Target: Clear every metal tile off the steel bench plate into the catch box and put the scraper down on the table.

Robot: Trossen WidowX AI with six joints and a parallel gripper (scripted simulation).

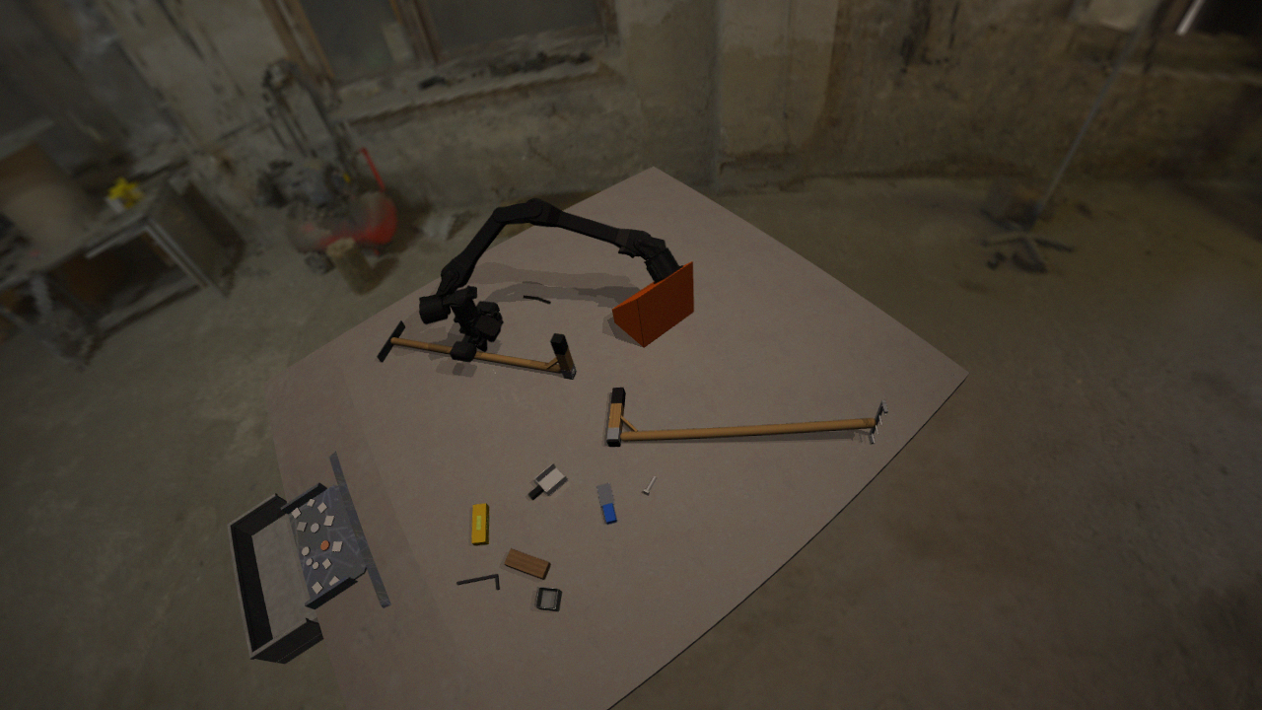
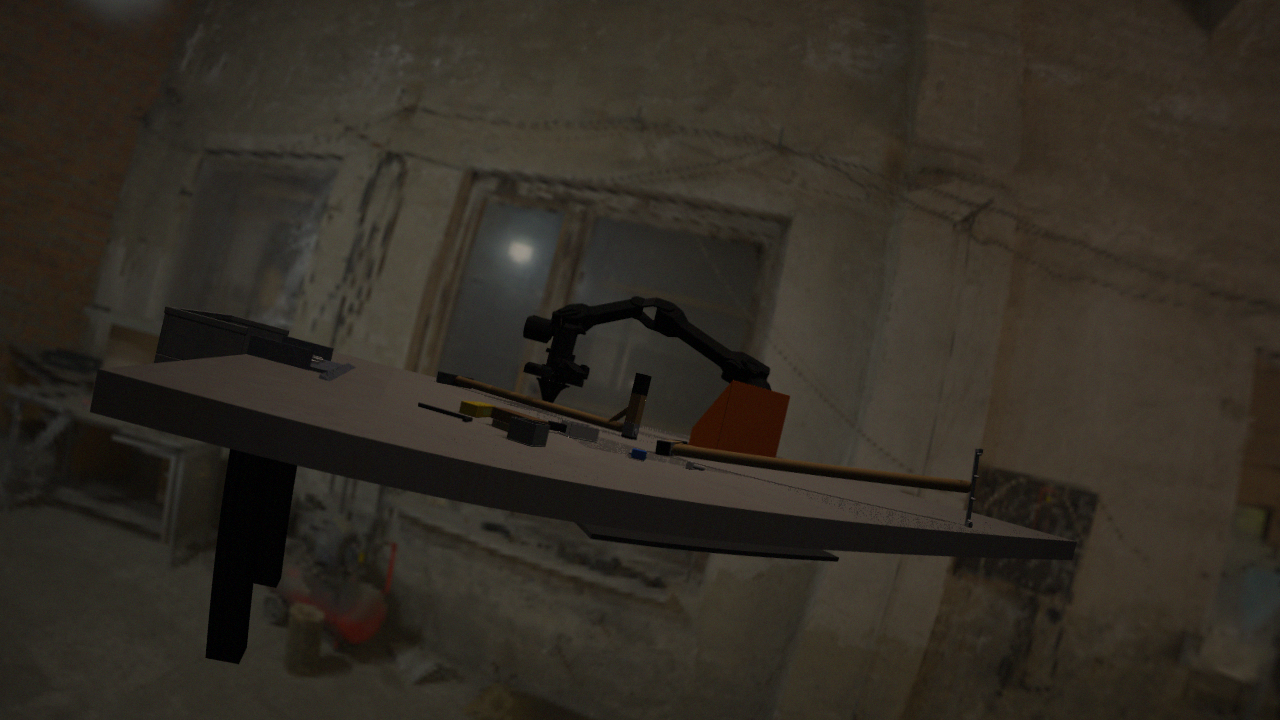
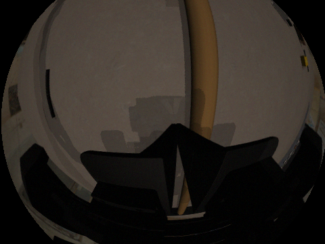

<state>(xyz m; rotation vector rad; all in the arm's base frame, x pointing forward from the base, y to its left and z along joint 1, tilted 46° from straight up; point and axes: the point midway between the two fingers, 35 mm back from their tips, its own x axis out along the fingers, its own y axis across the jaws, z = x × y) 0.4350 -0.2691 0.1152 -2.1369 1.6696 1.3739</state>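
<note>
Right now the wooden-shafted scraper is 50 mm above my gripper tip, 30 mm ahead of it and 10 mm to the right of it. From my gripper tip the other things lie so: wooden block (560 mm to the left, 230 mm ahead); then yellow block (420 mm to the left, 250 mm ahead); then blue piece (560 mm to the left, 20 mm ahead, 10 mm below).
</note>
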